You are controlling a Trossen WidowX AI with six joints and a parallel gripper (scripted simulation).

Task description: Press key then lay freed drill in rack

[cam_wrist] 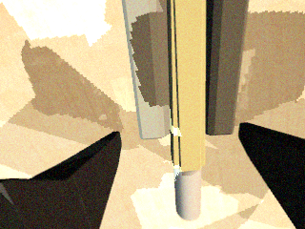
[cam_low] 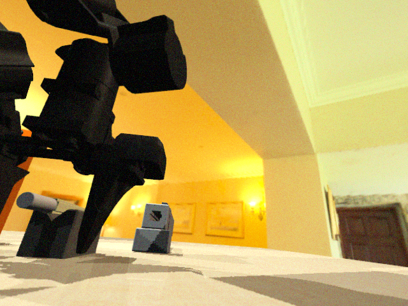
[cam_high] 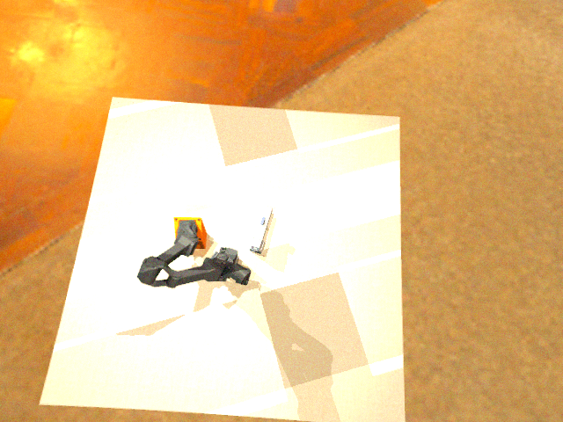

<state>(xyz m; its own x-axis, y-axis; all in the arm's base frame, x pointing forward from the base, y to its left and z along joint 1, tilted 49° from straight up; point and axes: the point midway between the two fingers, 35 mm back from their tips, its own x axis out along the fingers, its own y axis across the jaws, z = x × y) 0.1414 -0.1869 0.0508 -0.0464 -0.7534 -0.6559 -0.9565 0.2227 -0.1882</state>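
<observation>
Now: gripper tip 40 mm to the right of the drill, 40 mm below it and 10 mm short of it. From my gripper tip the other things lie so: grey stepped block (190 mm to the left, 140 mm ahead, 30 mm above); then key (210 mm to the left, 140 mm ahead, 50 mm above).
</observation>
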